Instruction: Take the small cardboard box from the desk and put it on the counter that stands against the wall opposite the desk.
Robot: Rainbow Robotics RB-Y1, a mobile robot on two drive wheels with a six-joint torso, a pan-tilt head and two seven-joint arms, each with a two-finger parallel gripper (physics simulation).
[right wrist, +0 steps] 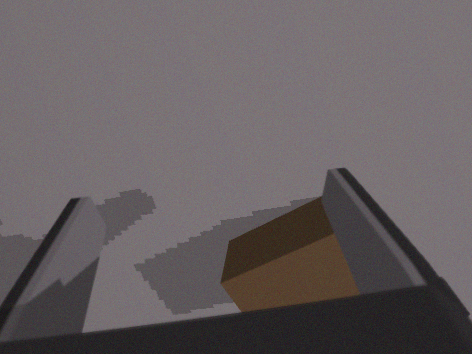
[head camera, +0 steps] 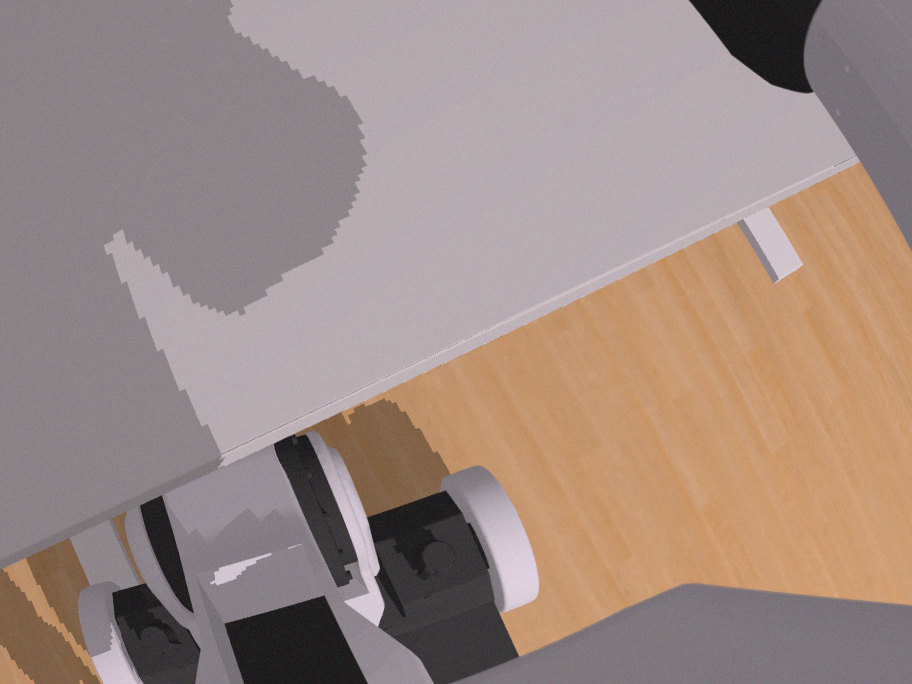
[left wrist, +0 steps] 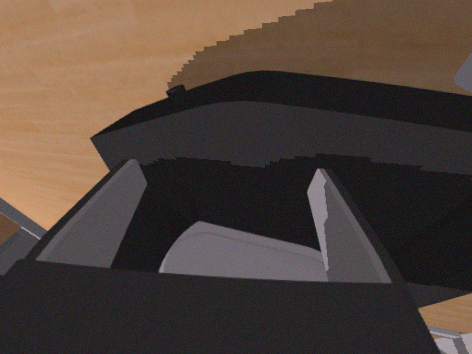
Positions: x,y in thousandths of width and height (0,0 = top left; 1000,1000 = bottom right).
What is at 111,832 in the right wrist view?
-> My right gripper.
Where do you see a small brown cardboard box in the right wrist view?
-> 624,733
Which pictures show my left gripper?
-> The left wrist view only.
